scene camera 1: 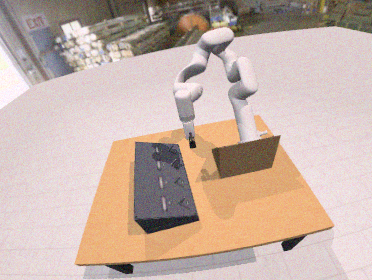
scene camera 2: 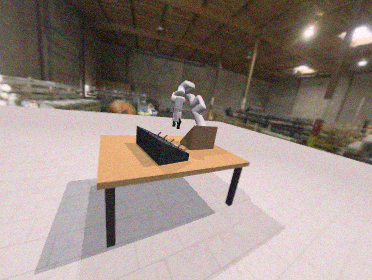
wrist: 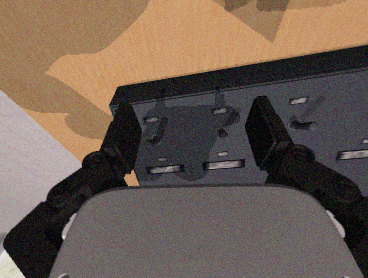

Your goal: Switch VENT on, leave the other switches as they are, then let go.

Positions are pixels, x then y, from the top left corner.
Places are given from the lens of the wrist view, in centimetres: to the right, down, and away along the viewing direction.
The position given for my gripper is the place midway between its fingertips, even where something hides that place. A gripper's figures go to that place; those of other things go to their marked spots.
my gripper (wrist: 192, 114): 1, -2, 12
dark sloped switch panel (wrist: 185, 114): 0, -4, 28
